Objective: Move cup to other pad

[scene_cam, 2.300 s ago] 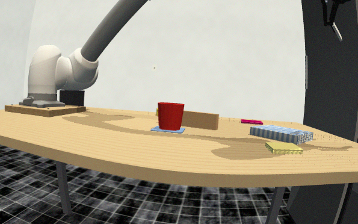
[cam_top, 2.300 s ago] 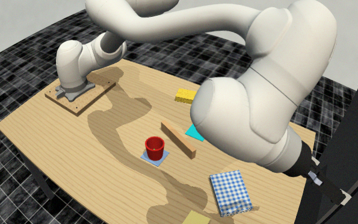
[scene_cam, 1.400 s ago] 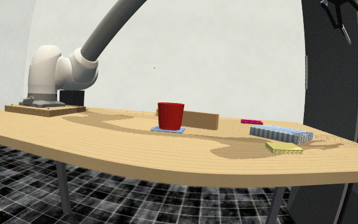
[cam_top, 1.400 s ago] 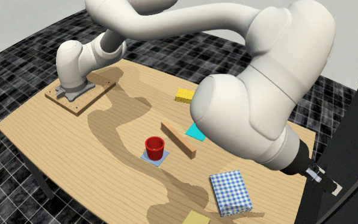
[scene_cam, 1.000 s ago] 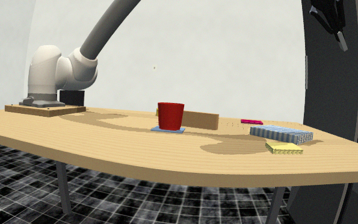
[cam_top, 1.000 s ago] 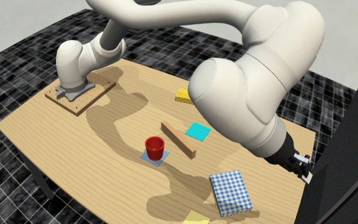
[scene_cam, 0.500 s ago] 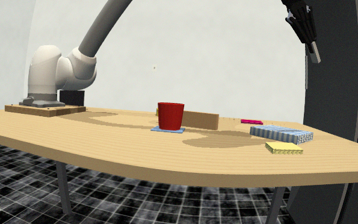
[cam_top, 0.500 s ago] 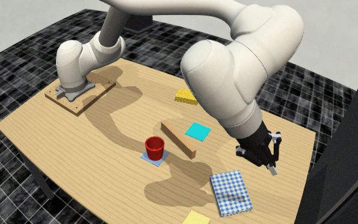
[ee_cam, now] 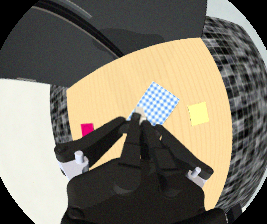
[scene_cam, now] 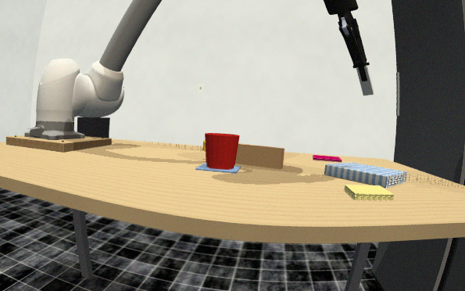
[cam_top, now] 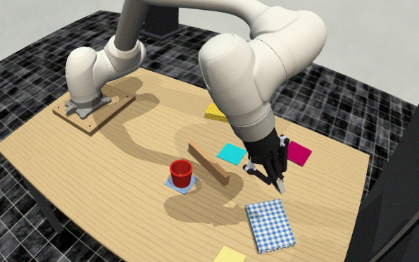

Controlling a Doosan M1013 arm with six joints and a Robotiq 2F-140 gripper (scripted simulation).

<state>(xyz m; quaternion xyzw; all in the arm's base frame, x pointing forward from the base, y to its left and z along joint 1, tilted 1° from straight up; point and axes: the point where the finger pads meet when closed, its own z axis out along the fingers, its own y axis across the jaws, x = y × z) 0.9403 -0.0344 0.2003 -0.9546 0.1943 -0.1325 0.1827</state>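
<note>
Right now the red cup is 32 cm behind my hand, 1 cm to the right of it and 20 cm below it. The rest, counted from my hand: green marble 33 cm behind, 21 cm below; then light blue pad 32 cm behind, 1 cm to the right, 23 cm below; then wooden rail 29 cm behind, 10 cm to the left, 21 cm below.
</note>
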